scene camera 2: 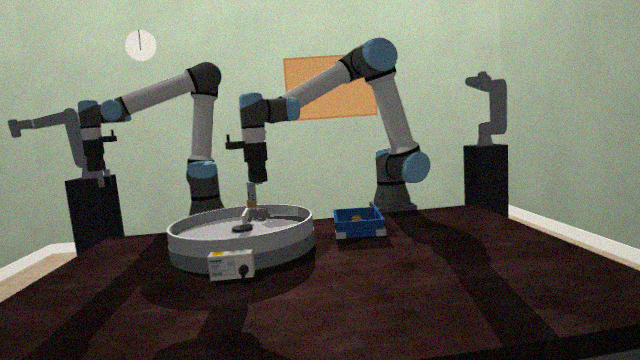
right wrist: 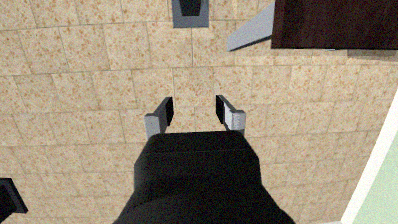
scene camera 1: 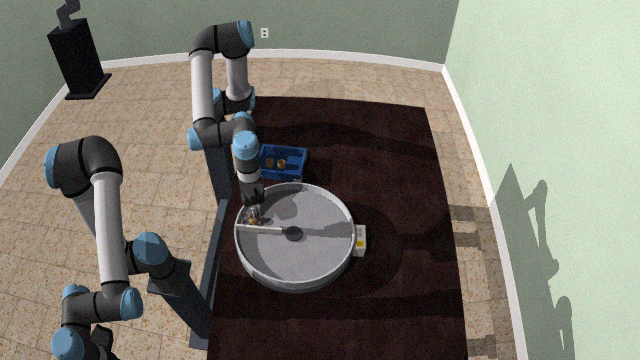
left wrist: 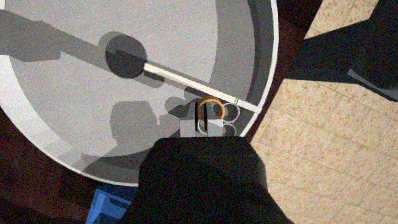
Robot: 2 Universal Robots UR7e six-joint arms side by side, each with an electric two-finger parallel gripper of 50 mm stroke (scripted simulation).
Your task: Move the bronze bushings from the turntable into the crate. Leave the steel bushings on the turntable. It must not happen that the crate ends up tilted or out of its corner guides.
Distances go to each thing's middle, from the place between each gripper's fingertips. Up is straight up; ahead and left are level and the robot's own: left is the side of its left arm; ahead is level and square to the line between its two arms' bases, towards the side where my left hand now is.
Right now the blue crate [scene camera 1: 294, 158] is 30 mm ahead of my left hand [scene camera 2: 252, 201], 330 mm to the left of it and 100 mm below it.
My right hand [scene camera 2: 105, 185] is 980 mm to the right of the blue crate, 340 mm short of it and 160 mm above it.
